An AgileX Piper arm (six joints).
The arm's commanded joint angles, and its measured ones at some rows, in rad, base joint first. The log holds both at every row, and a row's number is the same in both.
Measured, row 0:
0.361, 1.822, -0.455, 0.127, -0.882, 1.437
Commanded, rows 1 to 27:
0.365, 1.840, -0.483, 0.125, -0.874, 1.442
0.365, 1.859, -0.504, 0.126, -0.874, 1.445
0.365, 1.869, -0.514, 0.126, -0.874, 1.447
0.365, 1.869, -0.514, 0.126, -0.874, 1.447
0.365, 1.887, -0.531, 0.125, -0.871, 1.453
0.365, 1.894, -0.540, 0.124, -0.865, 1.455
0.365, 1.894, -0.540, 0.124, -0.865, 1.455
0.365, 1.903, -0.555, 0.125, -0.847, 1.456
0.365, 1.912, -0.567, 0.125, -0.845, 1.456
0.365, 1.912, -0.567, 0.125, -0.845, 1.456
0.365, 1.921, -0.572, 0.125, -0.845, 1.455
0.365, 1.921, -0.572, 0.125, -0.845, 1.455
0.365, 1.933, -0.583, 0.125, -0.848, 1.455
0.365, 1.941, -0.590, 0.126, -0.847, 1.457
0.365, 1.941, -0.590, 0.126, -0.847, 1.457
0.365, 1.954, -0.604, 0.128, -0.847, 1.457
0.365, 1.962, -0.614, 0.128, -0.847, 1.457
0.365, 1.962, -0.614, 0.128, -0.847, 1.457
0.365, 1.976, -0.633, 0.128, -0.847, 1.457
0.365, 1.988, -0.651, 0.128, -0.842, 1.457
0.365, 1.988, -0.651, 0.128, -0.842, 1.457
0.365, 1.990, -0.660, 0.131, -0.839, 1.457
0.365, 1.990, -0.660, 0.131, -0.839, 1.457
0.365, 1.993, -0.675, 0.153, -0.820, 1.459
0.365, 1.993, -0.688, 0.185, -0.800, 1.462
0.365, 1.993, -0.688, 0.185, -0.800, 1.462
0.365, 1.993, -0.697, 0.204, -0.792, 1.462
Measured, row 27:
0.361, 1.992, -0.674, 0.161, -0.821, 1.454
